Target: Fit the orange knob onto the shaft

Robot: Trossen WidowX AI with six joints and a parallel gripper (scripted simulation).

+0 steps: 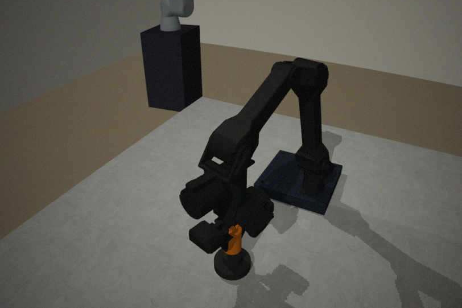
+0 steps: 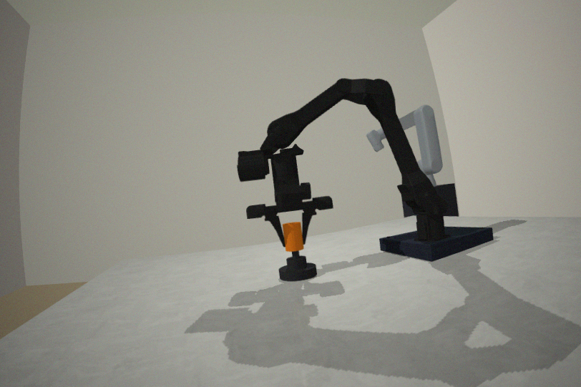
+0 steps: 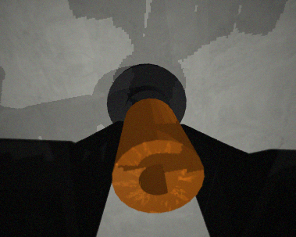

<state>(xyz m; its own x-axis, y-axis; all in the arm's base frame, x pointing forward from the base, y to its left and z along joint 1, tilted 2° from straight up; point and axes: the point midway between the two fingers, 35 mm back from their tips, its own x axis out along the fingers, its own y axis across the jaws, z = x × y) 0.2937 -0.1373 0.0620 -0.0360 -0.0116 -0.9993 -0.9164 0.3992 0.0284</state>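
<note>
Right now my gripper tip is 2 cm below the orange knob. Round my gripper tip: dark round pedestal: 4 cm below.
</note>
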